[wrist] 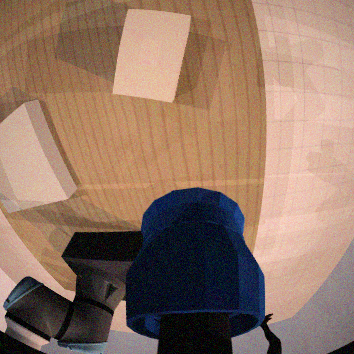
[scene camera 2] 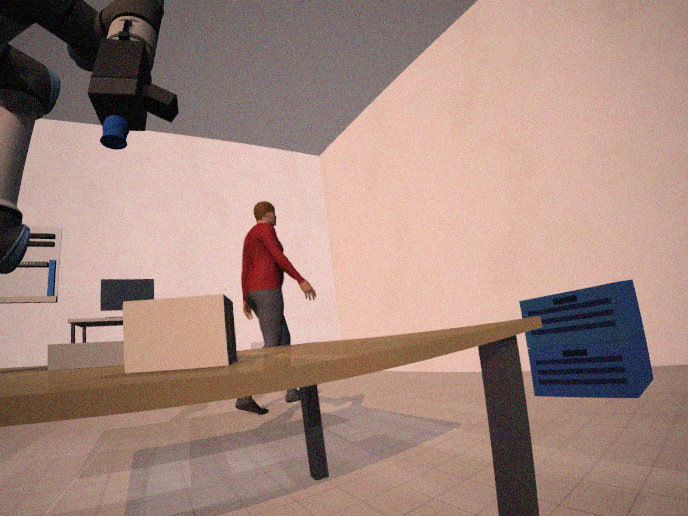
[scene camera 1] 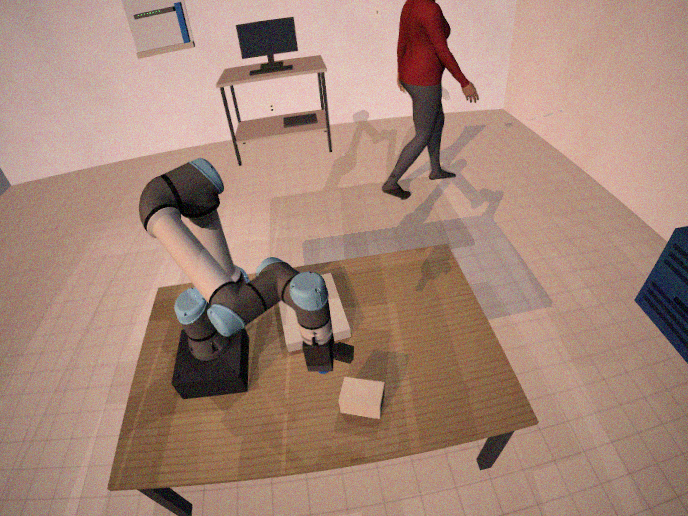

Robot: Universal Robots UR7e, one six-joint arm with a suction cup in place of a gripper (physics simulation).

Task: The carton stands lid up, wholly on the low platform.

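Places are measured from the arm's base along level axes (x ahead, y left, z up), in centimetres.
Pixels of known places: end effector, tool point: point(wrist: 192, 232) point(scene camera 2: 113, 142); arm's base, origin of the base link: point(wrist: 101, 281) point(scene camera 1: 210, 343).
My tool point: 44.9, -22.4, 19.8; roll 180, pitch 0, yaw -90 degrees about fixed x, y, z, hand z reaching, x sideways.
Observation:
Ahead of a thing's pixels: the offset from my tool point to its top centre, as dx, dy, dz. Level surfaces: height alone.
The carton {+9.1, +5.1, -21.4} point(scene camera 1: 361, 397) point(scene camera 2: 175, 333) point(wrist: 152, 55) is a plain beige box resting flat on the table, apart from the platform. In scene camera 2 its broad pale side faces the camera and a narrow dark side shows at its right. I cannot tell which face is the lid. The low platform {-11.5, +45.0, -25.3} point(scene camera 1: 337, 311) point(scene camera 2: 83, 355) point(wrist: 30, 160) is a pale slab on the table, partly hidden by the arm in scene camera 1 and by the carton in scene camera 2. My gripper, a blue suction cup point(scene camera 1: 323, 371) point(scene camera 2: 113, 138) point(wrist: 195, 205), is open, holds nothing and hangs well above the table.
The wooden table {dz -30.1} point(scene camera 1: 444, 388) point(scene camera 2: 389, 349) point(wrist: 215, 145) carries the arm's black base point(scene camera 1: 211, 372). A person in red point(scene camera 1: 425, 49) point(scene camera 2: 263, 258) stands beyond the table. A desk with a monitor point(scene camera 1: 266, 37) point(scene camera 2: 126, 294) is by the wall. A blue cabinet point(scene camera 1: 669, 299) point(scene camera 2: 589, 344) is at the right.

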